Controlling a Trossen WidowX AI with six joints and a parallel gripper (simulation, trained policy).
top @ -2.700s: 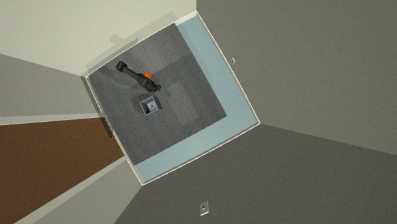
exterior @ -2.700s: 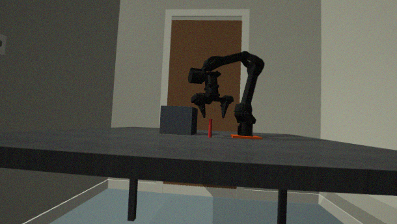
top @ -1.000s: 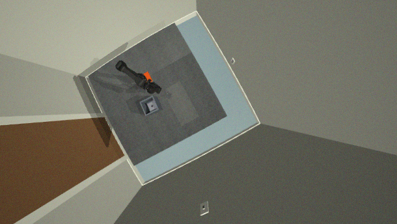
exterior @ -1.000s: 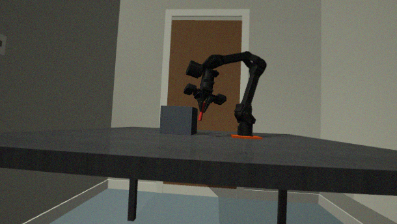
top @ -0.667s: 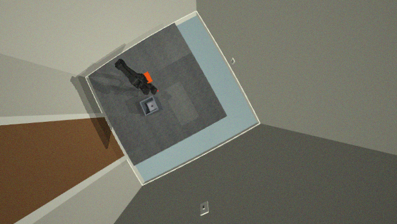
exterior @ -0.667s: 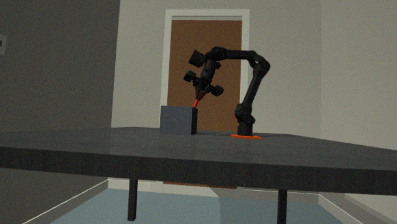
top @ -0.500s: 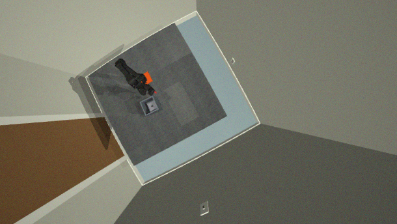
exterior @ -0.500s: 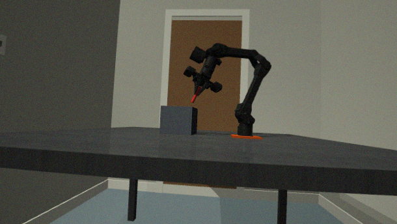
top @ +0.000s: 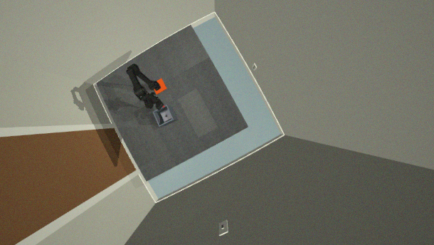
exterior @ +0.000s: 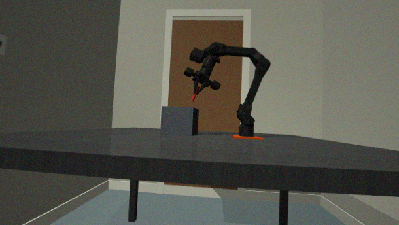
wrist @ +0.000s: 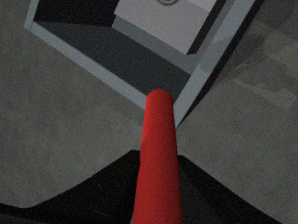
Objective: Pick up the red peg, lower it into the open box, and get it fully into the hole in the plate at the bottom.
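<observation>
Now: the plate 160 mm below my gripper tip, 80 mm ahead of it and 70 mm to the right of it. Round my gripper tip: red peg: 10 mm to the right.
</observation>
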